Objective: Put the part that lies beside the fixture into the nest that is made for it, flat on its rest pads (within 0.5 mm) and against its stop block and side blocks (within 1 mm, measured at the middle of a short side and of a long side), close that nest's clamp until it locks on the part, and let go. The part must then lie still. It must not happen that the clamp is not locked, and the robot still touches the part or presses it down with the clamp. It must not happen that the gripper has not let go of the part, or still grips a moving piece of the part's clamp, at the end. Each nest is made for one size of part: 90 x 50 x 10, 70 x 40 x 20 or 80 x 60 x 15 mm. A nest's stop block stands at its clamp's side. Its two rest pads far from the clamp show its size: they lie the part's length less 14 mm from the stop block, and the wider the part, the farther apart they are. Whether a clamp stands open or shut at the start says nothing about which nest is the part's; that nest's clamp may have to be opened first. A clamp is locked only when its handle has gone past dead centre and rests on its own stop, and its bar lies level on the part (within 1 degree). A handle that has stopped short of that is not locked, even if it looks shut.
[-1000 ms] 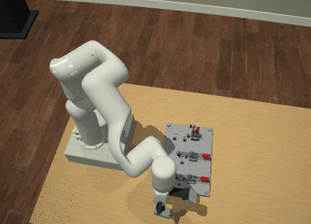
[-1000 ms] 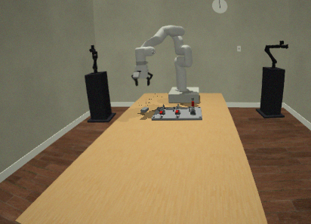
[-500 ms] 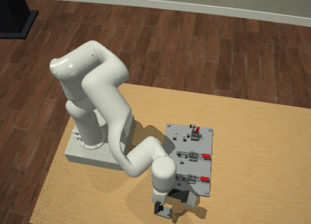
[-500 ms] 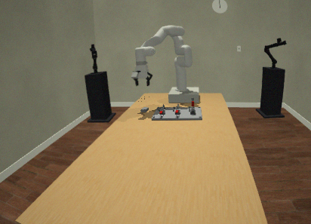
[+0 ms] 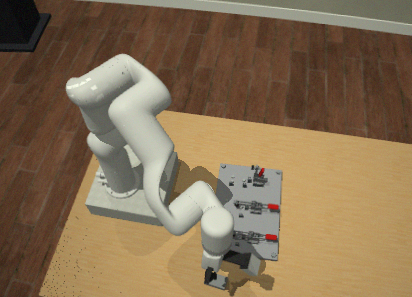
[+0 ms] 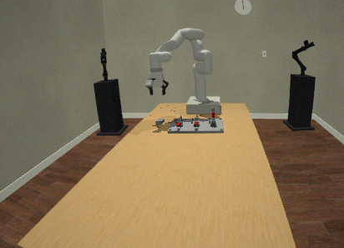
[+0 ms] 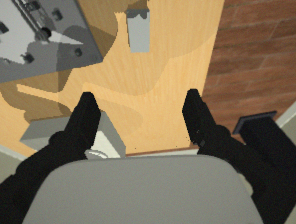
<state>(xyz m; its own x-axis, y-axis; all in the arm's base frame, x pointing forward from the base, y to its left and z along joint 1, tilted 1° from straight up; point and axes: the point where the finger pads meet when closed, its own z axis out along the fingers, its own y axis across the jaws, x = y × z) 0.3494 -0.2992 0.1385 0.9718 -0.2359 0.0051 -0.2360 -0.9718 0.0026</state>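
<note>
Right now my hand is 20 cm above the grey block part. Also, from my hand: grey fixture plate (26 cm to the left, 21 cm below, 9 cm ahead).
</note>
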